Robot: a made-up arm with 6 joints. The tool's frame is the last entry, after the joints.
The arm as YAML. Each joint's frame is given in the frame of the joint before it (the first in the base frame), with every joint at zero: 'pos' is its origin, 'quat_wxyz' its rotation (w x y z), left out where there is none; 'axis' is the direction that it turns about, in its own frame. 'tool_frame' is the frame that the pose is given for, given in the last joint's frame.
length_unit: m
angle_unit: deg
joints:
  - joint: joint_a
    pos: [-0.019, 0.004, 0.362]
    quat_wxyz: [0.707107, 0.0, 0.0, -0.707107]
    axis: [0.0, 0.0, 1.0]
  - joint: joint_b
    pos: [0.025, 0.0, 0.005]
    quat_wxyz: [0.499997, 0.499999, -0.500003, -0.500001]
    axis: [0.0, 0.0, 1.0]
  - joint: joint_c
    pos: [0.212, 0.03, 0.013]
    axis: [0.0, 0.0, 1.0]
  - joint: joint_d
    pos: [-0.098, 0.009, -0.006]
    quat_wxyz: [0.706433, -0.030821, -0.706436, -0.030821]
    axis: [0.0, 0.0, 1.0]
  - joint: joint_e
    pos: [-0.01, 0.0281, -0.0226]
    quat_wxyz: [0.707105, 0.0, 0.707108, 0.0]
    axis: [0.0, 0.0, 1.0]
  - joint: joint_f
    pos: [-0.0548, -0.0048, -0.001]
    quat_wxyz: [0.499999, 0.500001, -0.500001, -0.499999]
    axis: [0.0, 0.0, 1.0]
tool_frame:
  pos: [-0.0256, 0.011, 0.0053]
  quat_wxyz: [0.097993, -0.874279, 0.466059, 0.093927]
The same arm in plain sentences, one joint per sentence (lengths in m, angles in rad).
The arm has six revolute joints in a row. What follows holds with every joint at zero, and every direction is one of the base frame's. The first joint sits 0.0190 m along -x and 0.0040 m along +y and 0.3620 m along +z from the base frame's origin and turns about +z. The second joint sits 0.0250 m along -y and 0.0050 m along +z from the first joint and turns about +y. The third joint sits 0.2120 m along -x and 0.0130 m along +y and 0.0300 m along +z from the second joint and turns about +y. The fourth joint sits 0.0980 m along +x and 0.0060 m along -y and 0.0090 m along +z from the third joint and turns about the direction (0.9962, 0, 0.0871). The fifth joint sits 0.0250 m along -x and 0.0100 m along -y and 0.0260 m along +z from the fourth joint and turns about +y. The sixth joint sits 0.0550 m along +x and 0.0010 m along -y from the fifth joint and turns about the direction (0.9962, 0, 0.0871). The tool frame, which is the frame that the pose is given for, sits 0.0031 m along +x and 0.0110 m along +y and 0.0260 m along +z from the sixth joint; its axes are the base frame's turned by roll 1.5845, pitch 0.6042 and yaw -1.8249 rad (as in URDF: about the fixed x, then y, then z).
